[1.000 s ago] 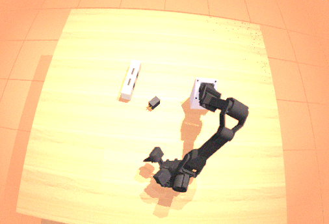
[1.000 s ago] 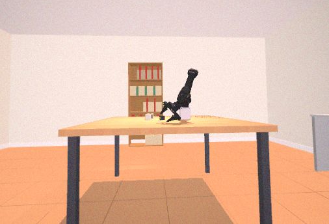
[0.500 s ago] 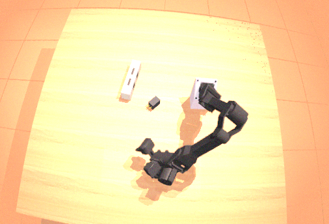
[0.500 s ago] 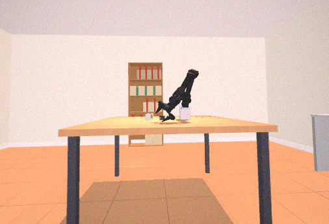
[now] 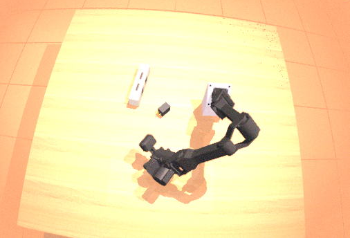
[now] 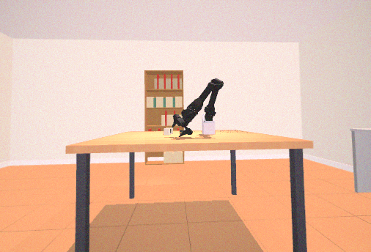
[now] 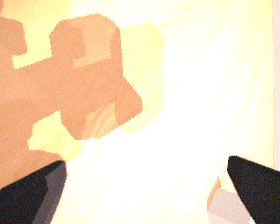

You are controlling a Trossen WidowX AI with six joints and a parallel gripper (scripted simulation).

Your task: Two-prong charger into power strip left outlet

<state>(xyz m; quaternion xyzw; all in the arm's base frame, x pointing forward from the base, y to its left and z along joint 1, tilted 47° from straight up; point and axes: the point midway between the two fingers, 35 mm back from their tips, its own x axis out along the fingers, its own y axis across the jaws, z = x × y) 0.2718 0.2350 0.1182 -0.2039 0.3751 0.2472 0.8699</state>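
Now: the dark grey charger 20 cm to the right of my gripper tip, 6 cm behind it and 2 cm below it.
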